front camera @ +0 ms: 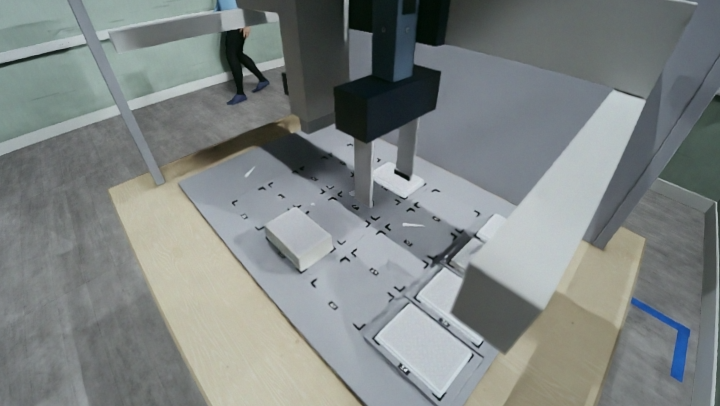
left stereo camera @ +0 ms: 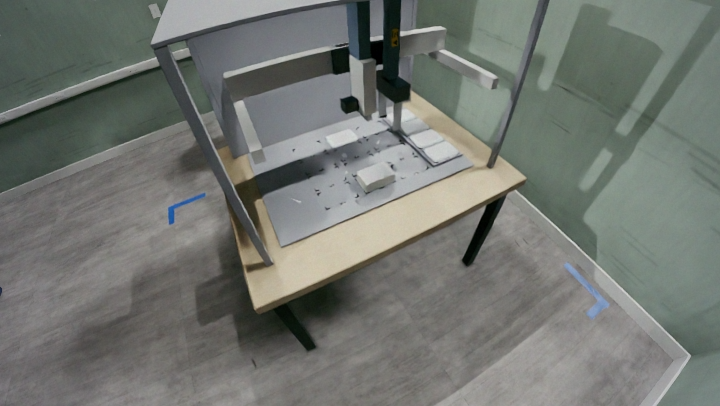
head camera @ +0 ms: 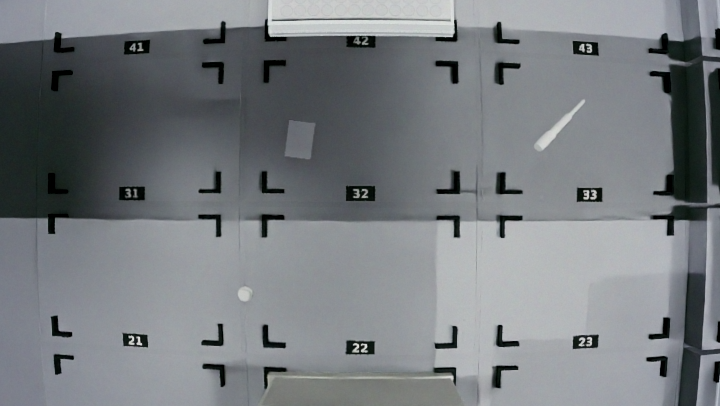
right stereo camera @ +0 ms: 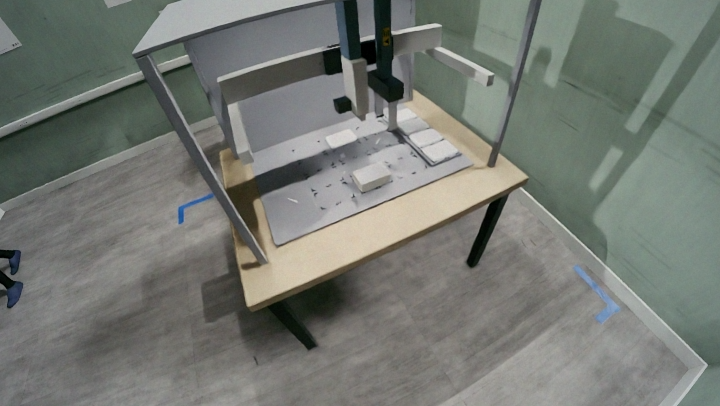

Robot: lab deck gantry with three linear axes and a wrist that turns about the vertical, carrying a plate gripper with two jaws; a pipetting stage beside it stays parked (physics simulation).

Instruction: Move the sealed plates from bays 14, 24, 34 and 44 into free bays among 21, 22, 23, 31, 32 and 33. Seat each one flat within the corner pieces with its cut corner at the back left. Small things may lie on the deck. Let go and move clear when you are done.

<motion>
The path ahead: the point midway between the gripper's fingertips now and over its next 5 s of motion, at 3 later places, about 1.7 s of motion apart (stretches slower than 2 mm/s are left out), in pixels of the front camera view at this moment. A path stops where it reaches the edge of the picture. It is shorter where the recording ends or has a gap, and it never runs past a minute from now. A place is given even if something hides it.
My gripper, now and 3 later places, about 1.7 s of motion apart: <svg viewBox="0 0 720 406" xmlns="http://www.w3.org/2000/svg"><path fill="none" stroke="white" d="M384 188L470 280L462 298L420 268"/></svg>
</motion>
